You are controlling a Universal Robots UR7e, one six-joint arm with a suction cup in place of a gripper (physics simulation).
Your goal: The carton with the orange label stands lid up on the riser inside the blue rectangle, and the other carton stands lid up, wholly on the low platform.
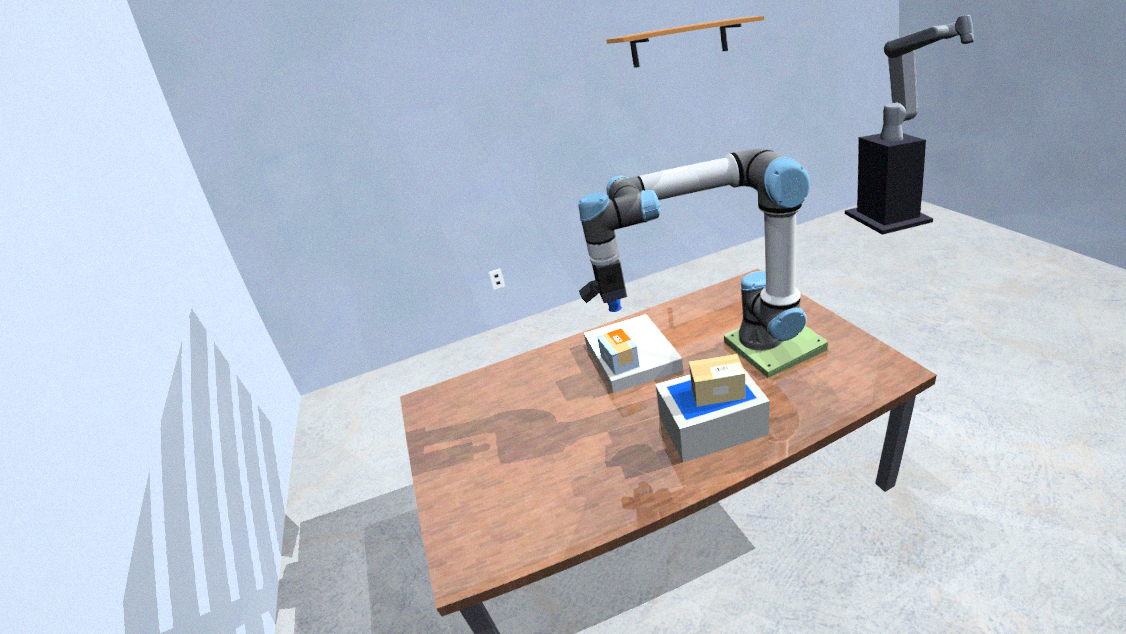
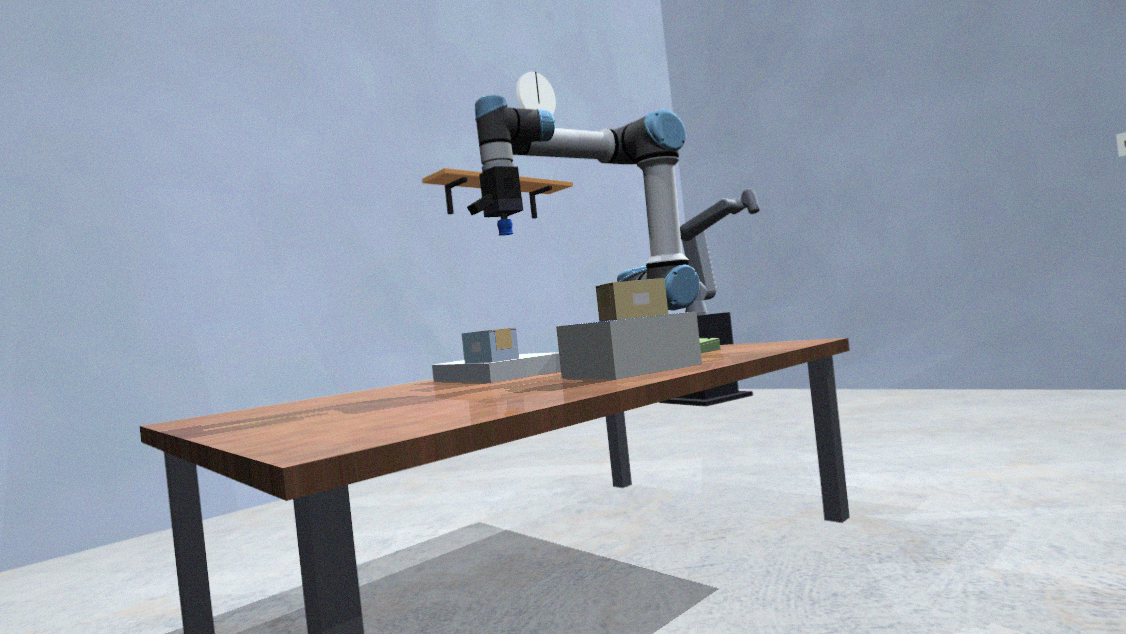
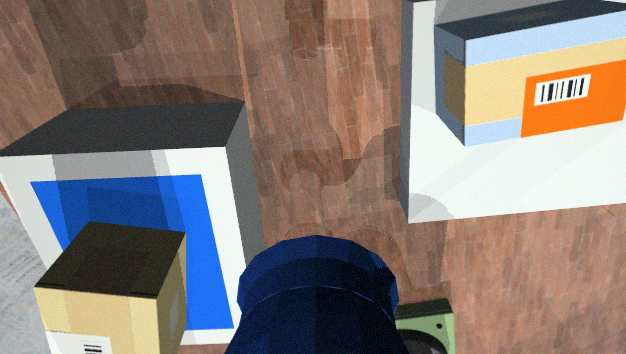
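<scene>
The carton with the orange label (image 1: 619, 355) (image 2: 490, 346) (image 3: 492, 95), pale blue with tan tape, stands label up on the white low platform (image 1: 660, 354) (image 2: 464, 372) (image 3: 500, 180), near one edge. The other carton (image 1: 717, 385) (image 2: 632, 300) (image 3: 105, 315), tan with a white barcode label on top, stands upright on the grey-white riser (image 1: 724, 431) (image 2: 657, 346) (image 3: 240, 200). It covers part of the blue rectangle (image 1: 681, 397) (image 3: 210, 280); its far base edges are hidden. My gripper (image 1: 614, 306) (image 2: 505, 228) (image 3: 317, 260), a blue suction cup, hangs empty in the air above the low platform's level, touching neither carton.
The riser stands beside the low platform on the wooden table (image 1: 488, 504) (image 2: 330, 441). My arm's green base plate (image 1: 803, 347) (image 2: 709, 344) (image 3: 447, 320) is behind the riser. A wall shelf (image 1: 685, 29) (image 2: 543, 185) and a second arm on a black pedestal (image 1: 890, 181) are in the background.
</scene>
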